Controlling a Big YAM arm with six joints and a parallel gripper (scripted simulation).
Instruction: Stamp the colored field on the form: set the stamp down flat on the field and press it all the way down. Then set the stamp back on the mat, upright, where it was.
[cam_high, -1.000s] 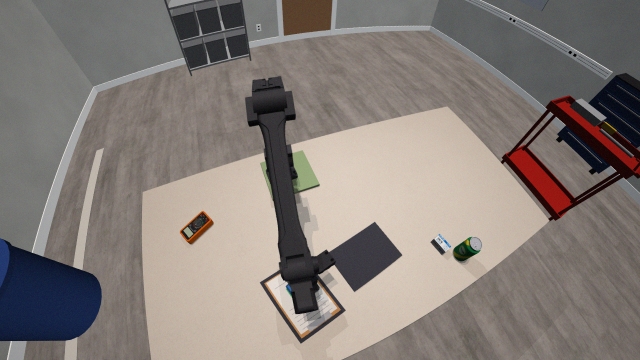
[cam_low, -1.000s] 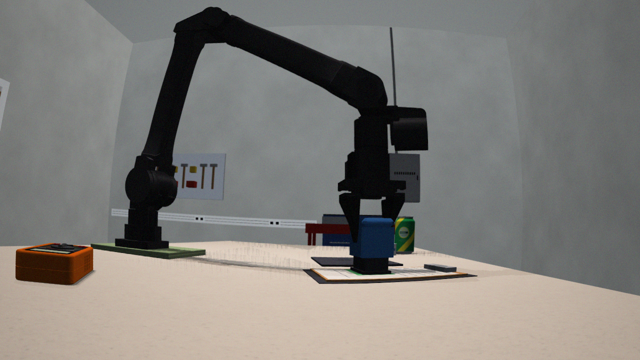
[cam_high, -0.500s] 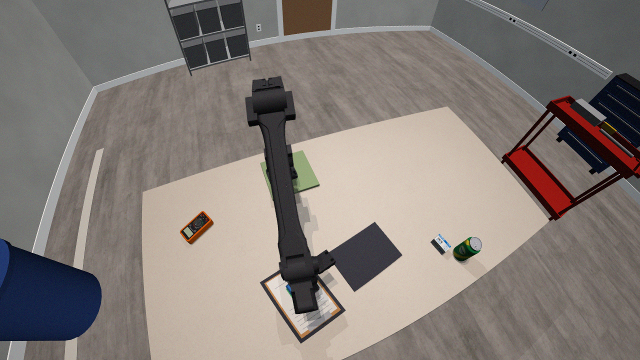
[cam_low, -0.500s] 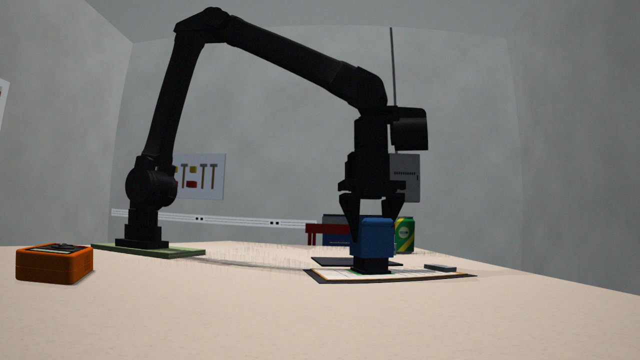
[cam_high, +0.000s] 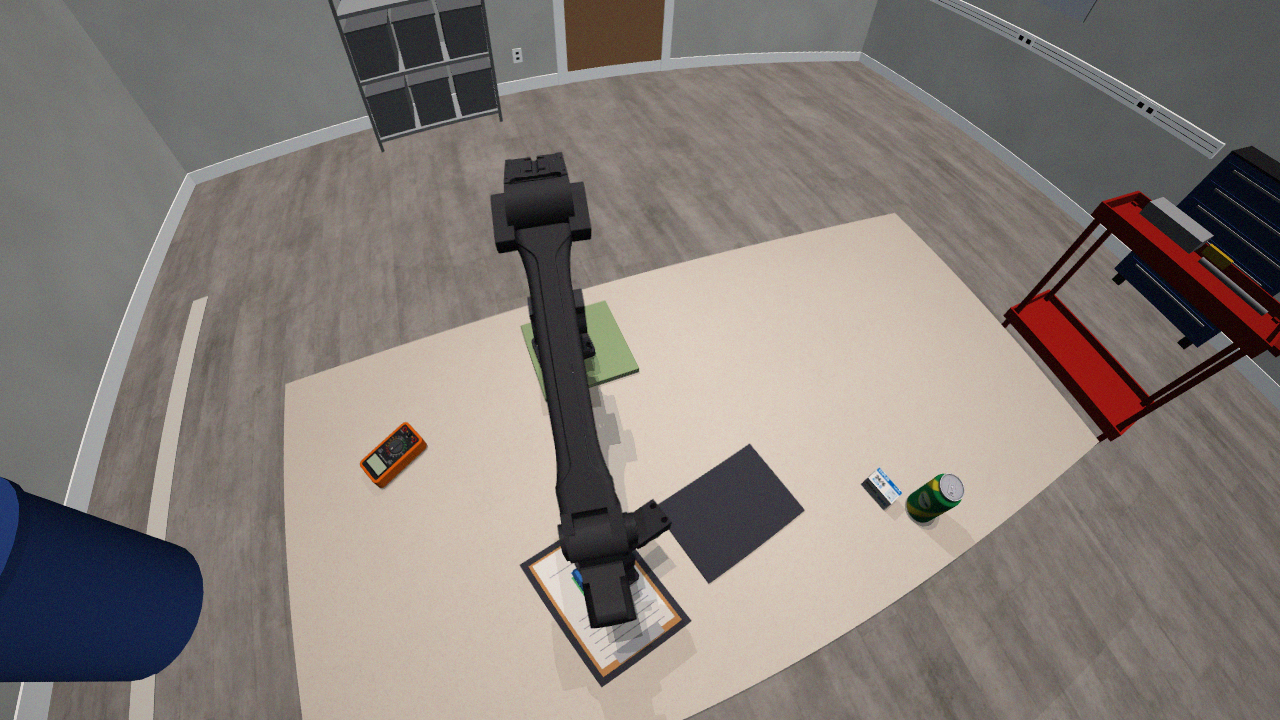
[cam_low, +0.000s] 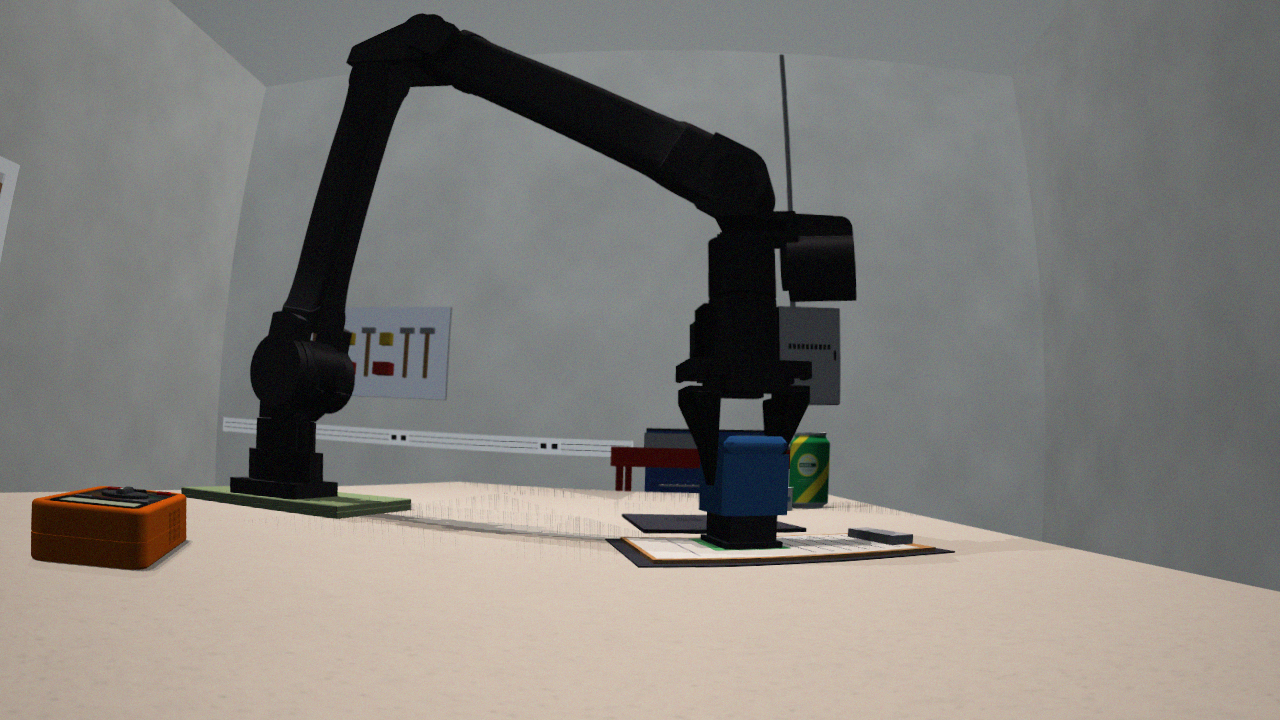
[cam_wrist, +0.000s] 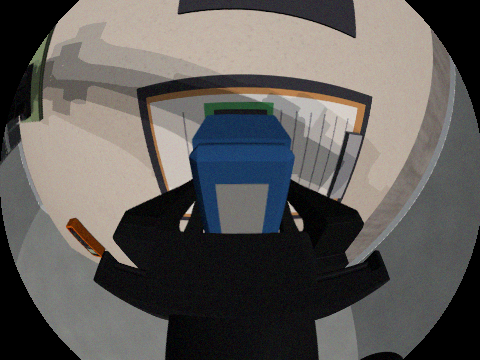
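My hand is 20 mm above the blue stamp. Also, from my hand: dark mat (260 mm to the left, 60 mm below, 20 mm behind); clipboard (60 mm below, 40 mm ahead); stamp base (40 mm below).
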